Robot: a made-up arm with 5 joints.
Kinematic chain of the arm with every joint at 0, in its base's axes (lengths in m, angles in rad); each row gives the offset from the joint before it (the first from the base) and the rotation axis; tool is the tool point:
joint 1: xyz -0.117 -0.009 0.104 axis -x
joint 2: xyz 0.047 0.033 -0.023 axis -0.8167 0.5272 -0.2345
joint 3: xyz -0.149 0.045 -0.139 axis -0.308 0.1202 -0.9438
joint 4: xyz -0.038 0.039 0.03 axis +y
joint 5: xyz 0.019 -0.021 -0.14 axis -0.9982 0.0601 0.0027
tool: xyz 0.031 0 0.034
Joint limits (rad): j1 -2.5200..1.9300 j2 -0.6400..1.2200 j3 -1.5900..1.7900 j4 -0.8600..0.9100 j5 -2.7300..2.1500
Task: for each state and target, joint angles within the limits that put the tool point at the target. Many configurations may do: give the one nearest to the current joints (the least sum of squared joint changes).
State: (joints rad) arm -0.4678 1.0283 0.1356 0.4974 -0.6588
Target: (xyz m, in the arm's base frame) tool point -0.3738 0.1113 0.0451
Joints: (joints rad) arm -0.9361 0.8729 0.2905 0.7527 -0.5786
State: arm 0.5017 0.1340 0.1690 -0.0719 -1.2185
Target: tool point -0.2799 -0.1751 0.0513
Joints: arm 1.0625 0.6900 0.3232 -0.1272 -1.2780
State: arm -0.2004 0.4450 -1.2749 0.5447 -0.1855
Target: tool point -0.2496 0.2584 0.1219
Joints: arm -1.2667 -0.0460 -1.2444 0.3667 0.0100
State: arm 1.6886 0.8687 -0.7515 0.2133 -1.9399
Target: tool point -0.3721 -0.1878 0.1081
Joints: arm 1.3597 0.7620 -0.5857 0.5461 -2.1497
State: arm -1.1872 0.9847 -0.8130 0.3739 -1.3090
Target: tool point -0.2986 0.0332 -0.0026
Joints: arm -0.7121 1.2200 -0.3224 -0.1871 -1.1922
